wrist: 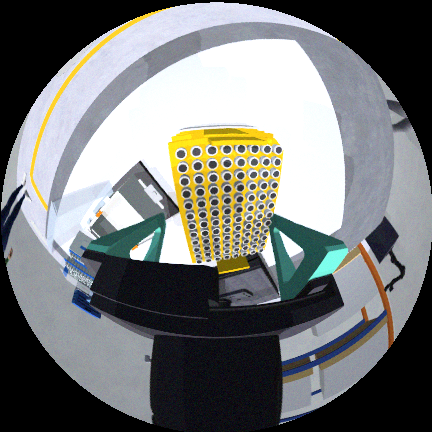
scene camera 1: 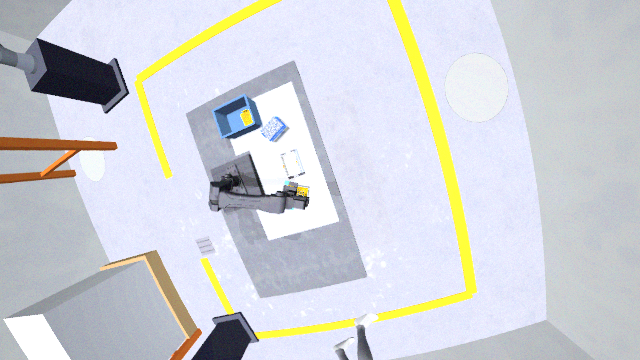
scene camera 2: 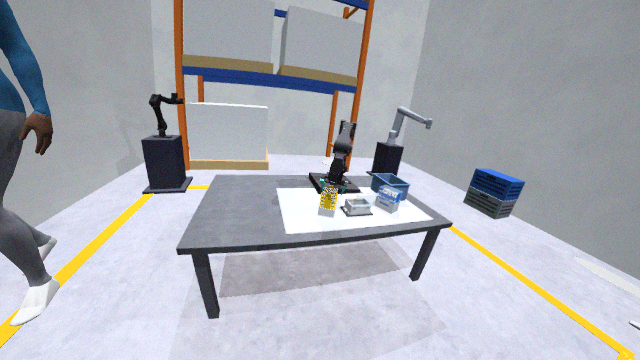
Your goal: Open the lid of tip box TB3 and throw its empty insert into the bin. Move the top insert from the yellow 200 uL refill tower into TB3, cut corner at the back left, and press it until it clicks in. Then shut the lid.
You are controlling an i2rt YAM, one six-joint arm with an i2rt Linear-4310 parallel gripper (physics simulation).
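Note:
The yellow refill tower (scene camera 1: 303,191) (scene camera 2: 328,199) (wrist: 227,192) stands on the white mat, its top insert full of tips in rows. My gripper (scene camera 1: 296,195) (scene camera 2: 332,185) (wrist: 216,218) is open, with its green fingers apart on either side of the tower's near end in the wrist view; nothing is gripped. TB3 (scene camera 1: 292,164) (scene camera 2: 358,206) (wrist: 131,196) is beside the tower, open on top, with no yellow insert showing in it. Its clear lid is hard to make out. A yellow insert (scene camera 1: 246,117) lies in the blue bin (scene camera 1: 218,122) (scene camera 2: 377,186).
A blue-and-white tip box (scene camera 1: 274,129) (scene camera 2: 388,199) (wrist: 80,266) stands between TB3 and the bin. The arm's dark base plate (scene camera 1: 256,175) is at the table's robot side. A person (scene camera 2: 17,200) stands on the floor left of the table in scene camera 2.

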